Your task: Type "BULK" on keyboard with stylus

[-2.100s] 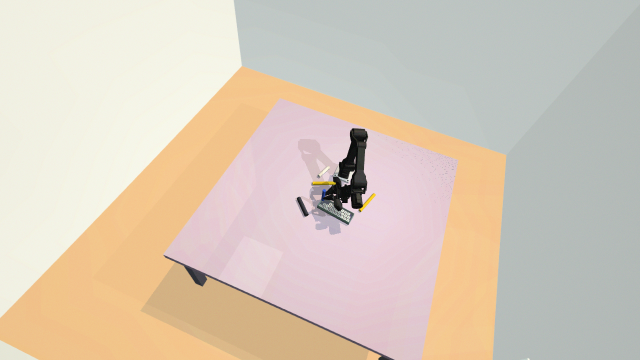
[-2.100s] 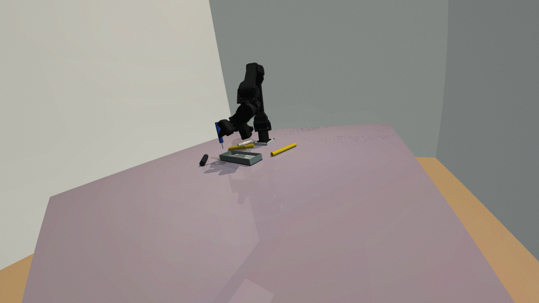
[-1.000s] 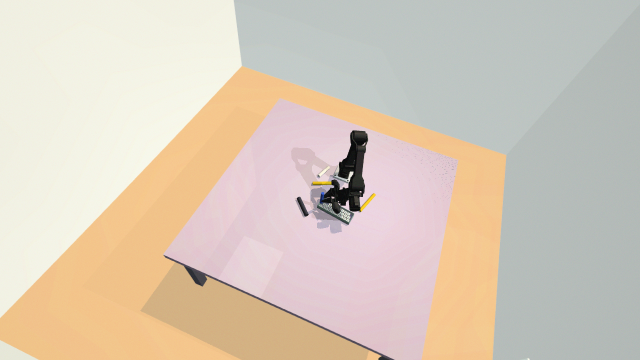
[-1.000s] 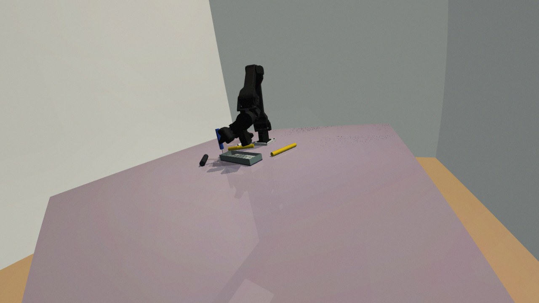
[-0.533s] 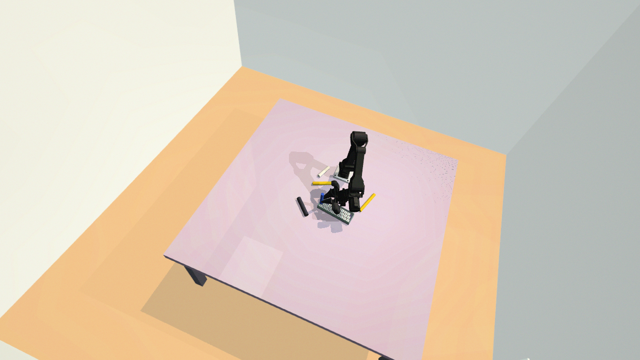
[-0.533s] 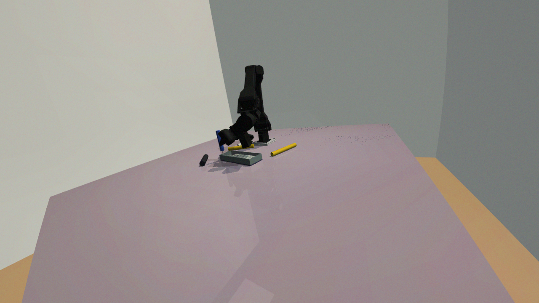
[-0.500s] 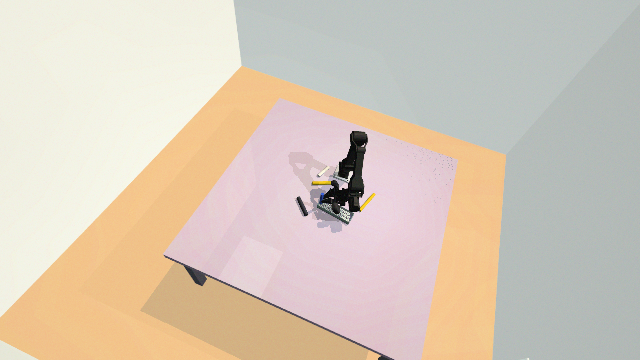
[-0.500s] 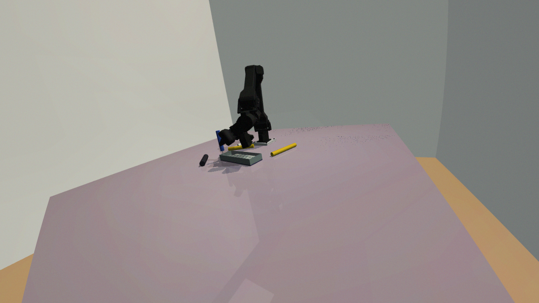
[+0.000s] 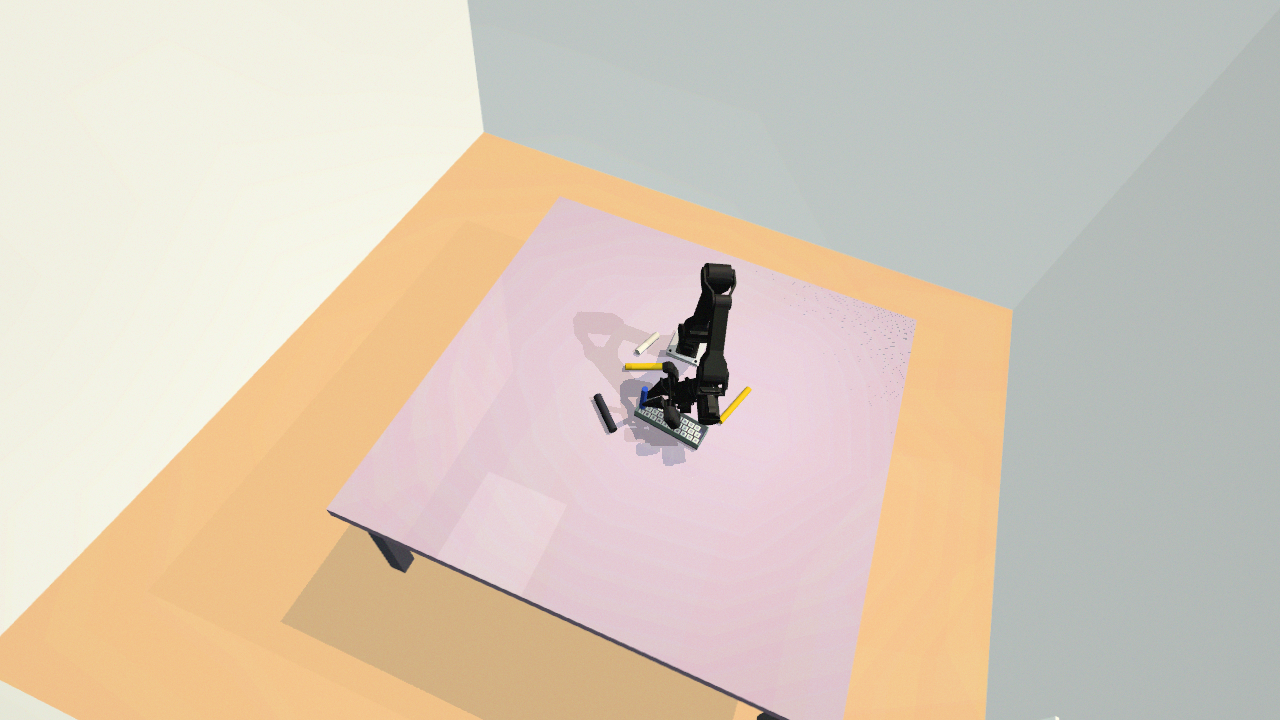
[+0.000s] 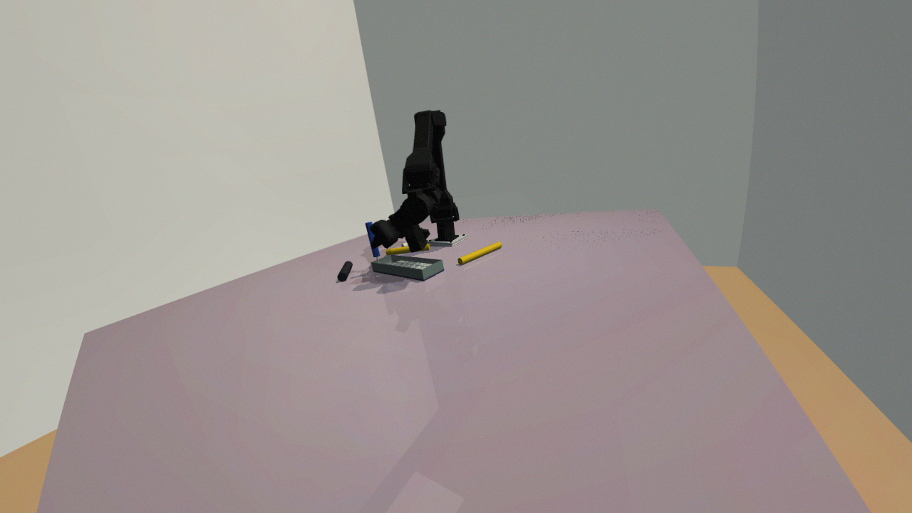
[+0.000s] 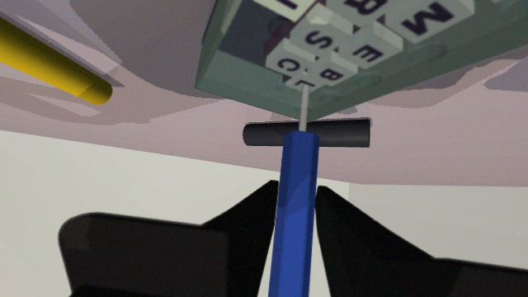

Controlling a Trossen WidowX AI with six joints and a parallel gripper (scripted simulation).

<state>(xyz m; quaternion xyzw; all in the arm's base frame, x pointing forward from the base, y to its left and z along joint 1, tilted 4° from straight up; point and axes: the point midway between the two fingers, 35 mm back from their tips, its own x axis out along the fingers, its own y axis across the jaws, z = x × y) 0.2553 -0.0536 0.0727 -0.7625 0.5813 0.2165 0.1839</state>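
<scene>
Now: gripper tip 90 mm to the left of the black cylinder, 60 mm above it and 30 mm short of it. Also, from my gripper tip: white cylinder (240 mm behind, 60 mm below, 40 mm to the right); then grey stylus tip (50 mm below); then blue stylus (10 mm below).
</scene>
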